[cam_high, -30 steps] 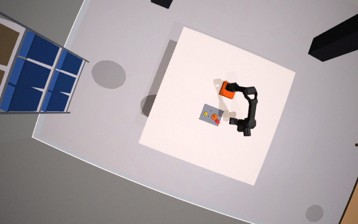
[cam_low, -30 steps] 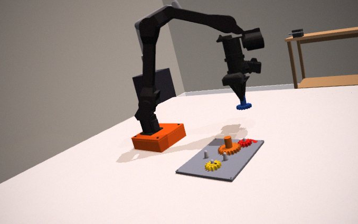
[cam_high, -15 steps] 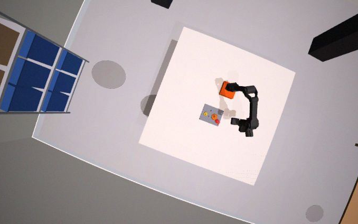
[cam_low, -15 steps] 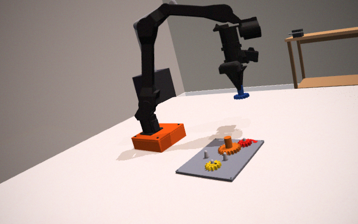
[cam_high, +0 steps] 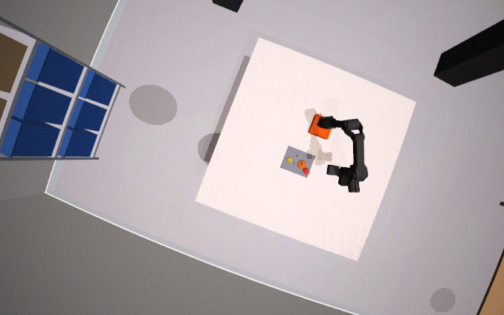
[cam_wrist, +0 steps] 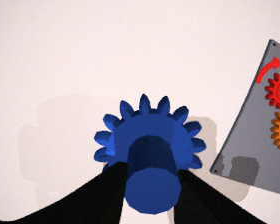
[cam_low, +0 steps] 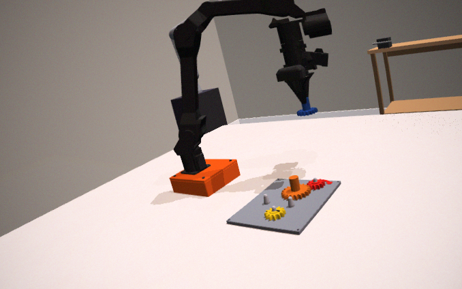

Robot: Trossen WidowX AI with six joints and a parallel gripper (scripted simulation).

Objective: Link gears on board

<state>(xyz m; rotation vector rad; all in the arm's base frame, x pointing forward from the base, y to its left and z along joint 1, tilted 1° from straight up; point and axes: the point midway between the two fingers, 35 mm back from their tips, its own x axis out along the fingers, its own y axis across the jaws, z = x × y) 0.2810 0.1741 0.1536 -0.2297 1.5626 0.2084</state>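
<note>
Now: gripper tip 50 mm short of the yellow gear, 270 mm to the left of it and 150 mm above it. From my gripper tip the other things lie so: red arrow 80 mm ahead, 110 mm to the right, 160 mm below; red gear 70 mm ahead, 140 mm to the right, 150 mm below; blue gear 10 mm below.
</note>
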